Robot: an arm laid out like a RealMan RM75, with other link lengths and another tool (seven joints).
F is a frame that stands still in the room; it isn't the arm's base.
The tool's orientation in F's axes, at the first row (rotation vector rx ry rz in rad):
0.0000 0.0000 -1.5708
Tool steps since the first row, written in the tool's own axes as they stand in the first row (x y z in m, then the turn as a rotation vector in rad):
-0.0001 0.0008 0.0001 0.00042 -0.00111 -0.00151
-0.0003 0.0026 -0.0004 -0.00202 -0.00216 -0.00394
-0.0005 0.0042 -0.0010 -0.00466 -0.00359 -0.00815
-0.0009 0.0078 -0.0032 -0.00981 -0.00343 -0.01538
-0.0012 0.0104 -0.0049 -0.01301 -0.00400 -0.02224
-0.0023 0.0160 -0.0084 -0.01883 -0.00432 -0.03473
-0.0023 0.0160 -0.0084 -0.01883 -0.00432 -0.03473
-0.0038 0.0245 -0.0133 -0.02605 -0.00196 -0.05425
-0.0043 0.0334 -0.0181 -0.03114 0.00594 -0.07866
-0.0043 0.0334 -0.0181 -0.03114 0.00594 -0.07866
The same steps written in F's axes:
0.0008 0.0001 0.0001 -0.00111 -0.00042 -0.00151
0.0026 0.0003 -0.0004 -0.00216 0.00202 -0.00394
0.0042 0.0005 -0.0010 -0.00359 0.00466 -0.00815
0.0078 0.0009 -0.0032 -0.00343 0.00981 -0.01538
0.0104 0.0012 -0.0049 -0.00400 0.01301 -0.02224
0.0160 0.0023 -0.0084 -0.00432 0.01883 -0.03473
0.0160 0.0023 -0.0084 -0.00432 0.01883 -0.03473
0.0245 0.0038 -0.0133 -0.00196 0.02605 -0.05425
0.0334 0.0043 -0.0181 0.00594 0.03114 -0.07866
0.0334 0.0043 -0.0181 0.00594 0.03114 -0.07866

